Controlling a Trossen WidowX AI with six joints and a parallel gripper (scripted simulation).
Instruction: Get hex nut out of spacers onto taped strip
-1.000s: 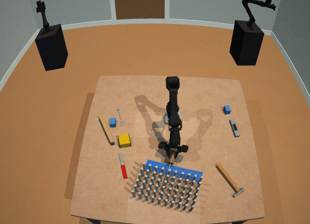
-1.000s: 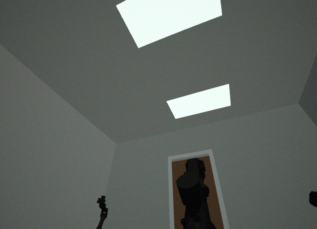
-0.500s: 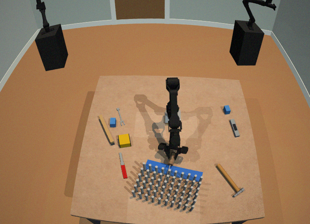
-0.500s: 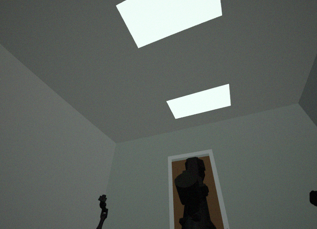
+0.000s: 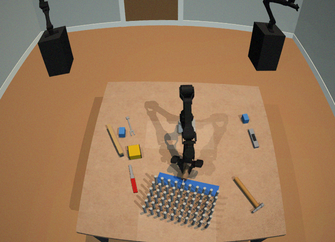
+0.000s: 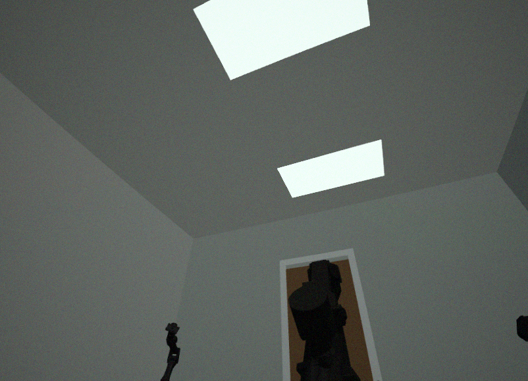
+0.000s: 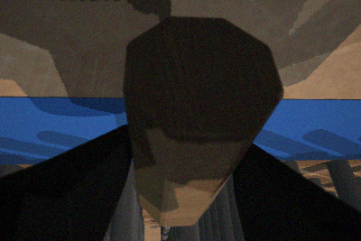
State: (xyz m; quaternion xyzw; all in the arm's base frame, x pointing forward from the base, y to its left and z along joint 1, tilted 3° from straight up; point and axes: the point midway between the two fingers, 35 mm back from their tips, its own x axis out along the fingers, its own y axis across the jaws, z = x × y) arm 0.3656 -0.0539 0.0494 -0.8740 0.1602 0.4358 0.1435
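Right now the blue taped strip is 70 mm ahead of my gripper tip, 10 mm to the left of it and 30 mm below it. Also, from my gripper tip: hook tool: 90 mm ahead, 40 mm to the right; then red-handled tool: 20 mm behind, 330 mm to the right, 30 mm below; then hex nut: 200 mm ahead, 90 mm to the right, 30 mm below.
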